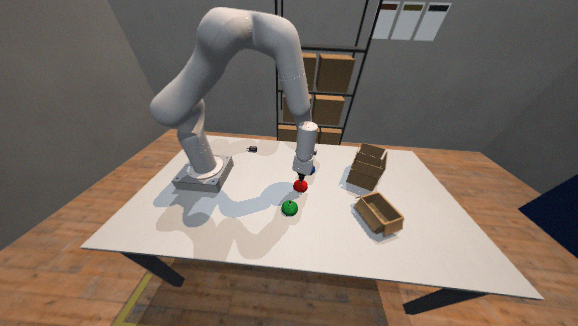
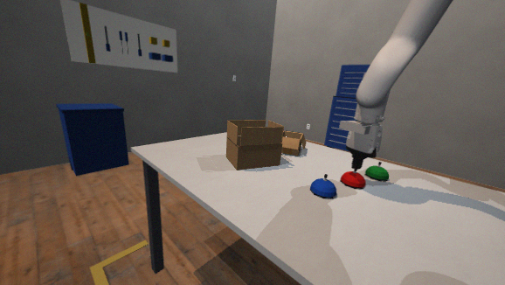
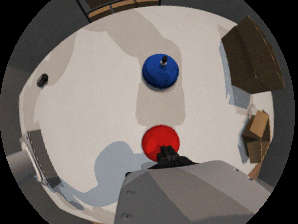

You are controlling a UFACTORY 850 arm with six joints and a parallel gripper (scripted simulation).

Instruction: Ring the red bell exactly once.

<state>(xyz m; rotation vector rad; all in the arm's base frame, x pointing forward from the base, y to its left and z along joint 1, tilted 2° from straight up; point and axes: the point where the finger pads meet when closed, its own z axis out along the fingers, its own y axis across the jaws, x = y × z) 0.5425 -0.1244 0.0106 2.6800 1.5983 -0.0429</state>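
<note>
Now: the red bell 4 cm below my hand. Also, from my hand: blue bell (8 cm ahead, 14 cm to the left, 4 cm below); then dark object (31 cm behind, 38 cm to the left, 7 cm below); then green bell (8 cm behind, 14 cm to the right, 4 cm below).
</note>
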